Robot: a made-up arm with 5 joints.
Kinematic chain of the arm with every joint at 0, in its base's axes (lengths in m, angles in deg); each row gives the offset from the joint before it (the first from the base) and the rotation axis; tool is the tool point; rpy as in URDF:
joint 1: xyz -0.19 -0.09 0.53 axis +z
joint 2: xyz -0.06 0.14 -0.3 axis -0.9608 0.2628 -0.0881
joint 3: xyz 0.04 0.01 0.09 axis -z
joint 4: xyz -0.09 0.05 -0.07 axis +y
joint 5: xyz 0.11 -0.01 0 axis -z
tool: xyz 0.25 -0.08 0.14 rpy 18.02 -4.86 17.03
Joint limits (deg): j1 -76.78..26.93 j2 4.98..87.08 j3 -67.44..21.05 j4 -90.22..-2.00 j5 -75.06..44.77
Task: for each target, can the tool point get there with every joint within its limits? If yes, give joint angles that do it. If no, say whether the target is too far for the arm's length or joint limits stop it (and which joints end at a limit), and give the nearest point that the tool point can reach.
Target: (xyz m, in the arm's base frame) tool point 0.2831 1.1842 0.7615
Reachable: no: too far | nearest point 0.0050 0.4352 0.4167 | short by 0.870 m
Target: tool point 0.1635 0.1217 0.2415
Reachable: yes | joints -24.39 63.19 -49.97 -18.61 17.74
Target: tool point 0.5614 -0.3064 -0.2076
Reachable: no: too far | nearest point 0.2692 -0.1287 0.0188 | short by 0.410 m
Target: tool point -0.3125 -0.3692 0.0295
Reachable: no: joint limits stop it (at a limit: joint 1, joint 2, joint 3, joint 4) | nearest point 0.0755 -0.3201 0.0840 | short by 0.395 m
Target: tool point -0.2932 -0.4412 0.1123
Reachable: no: joint limits stop it (at a limit: joint 1, joint 2, joint 3, joint 4) | nearest point -0.1496 -0.2705 0.4087 | short by 0.371 m
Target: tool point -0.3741 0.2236 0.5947
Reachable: yes | joints 0.72 19.74 -43.10 -72.47 -45.28
